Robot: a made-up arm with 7 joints. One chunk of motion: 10 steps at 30 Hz.
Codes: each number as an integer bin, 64 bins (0 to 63) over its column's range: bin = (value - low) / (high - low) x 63, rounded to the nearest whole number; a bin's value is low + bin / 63 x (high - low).
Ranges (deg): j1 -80.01..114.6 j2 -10..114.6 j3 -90.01..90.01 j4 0..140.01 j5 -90.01..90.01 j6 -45.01..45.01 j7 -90.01..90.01
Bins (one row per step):
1: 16 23 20 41 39 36 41
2: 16 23 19 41 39 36 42
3: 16 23 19 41 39 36 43
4: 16 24 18 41 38 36 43
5: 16 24 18 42 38 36 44
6: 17 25 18 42 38 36 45
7: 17 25 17 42 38 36 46
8: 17 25 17 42 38 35 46
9: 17 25 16 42 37 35 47
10: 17 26 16 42 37 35 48
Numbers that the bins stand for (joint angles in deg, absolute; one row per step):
1: -30.59 35.49 -32.86 91.12 21.43 6.43 27.15
2: -30.59 35.49 -35.72 91.12 21.43 6.43 30.00
3: -30.59 35.49 -35.72 91.12 21.43 6.43 32.86
4: -30.59 37.47 -38.58 91.12 18.57 6.43 32.86
5: -30.59 37.47 -38.58 93.34 18.57 6.43 35.72
6: -27.50 39.44 -38.58 93.34 18.57 6.43 38.58
7: -27.50 39.44 -41.43 93.34 18.57 6.43 41.43
8: -27.50 39.44 -41.43 93.34 18.57 5.00 41.43
9: -27.50 39.44 -44.29 93.34 15.72 5.00 44.29
10: -27.50 41.42 -44.29 93.34 15.72 5.00 47.15

